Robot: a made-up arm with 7 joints.
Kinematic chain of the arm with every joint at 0, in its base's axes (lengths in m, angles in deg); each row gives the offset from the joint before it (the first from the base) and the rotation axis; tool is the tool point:
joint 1: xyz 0 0 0.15 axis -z
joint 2: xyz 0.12 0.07 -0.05 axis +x
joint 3: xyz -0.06 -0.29 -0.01 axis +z
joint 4: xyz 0.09 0 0.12 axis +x
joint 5: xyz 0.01 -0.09 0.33 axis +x
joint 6: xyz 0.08 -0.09 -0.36 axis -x
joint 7: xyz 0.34 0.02 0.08 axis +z
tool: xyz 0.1 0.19 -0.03
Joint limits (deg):
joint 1: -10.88..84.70
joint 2: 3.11..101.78
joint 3: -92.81..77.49
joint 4: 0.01..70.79
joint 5: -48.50..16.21
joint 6: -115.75..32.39
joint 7: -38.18..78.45
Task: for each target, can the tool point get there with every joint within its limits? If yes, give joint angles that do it. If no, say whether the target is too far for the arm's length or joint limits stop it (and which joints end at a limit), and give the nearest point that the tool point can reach.
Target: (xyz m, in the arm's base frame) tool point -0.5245 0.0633 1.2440
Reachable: no: joint limits stop it (at a limit: joint 2, joint 3, joint 4, joint 5, joint 6) | nearest point -0.7486 0.0903 0.5528 | short by 0.727 m
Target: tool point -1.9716 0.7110 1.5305
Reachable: no: too far | nearest point -0.9507 0.2581 0.4836 | short by 1.531 m
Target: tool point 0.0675 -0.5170 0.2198
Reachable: yes | joints 72.02 71.90 48.94 16.44 -20.43 -30.10 16.20
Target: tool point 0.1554 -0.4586 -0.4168
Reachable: yes | joints 38.48 67.87 -13.49 31.17 -42.88 -26.80 58.36
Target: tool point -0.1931 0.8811 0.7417
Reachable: no: joint limits stop it (at a limit: joint 1, joint 3, joint 5, joint 6) | nearest point 0.0666 0.4341 0.3652 | short by 0.639 m
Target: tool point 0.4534 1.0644 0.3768
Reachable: no: joint limits stop it (at a limit: joint 1, joint 3, joint 4, joint 6, joint 7) | nearest point 0.4521 0.5402 0.2167 | short by 0.548 m
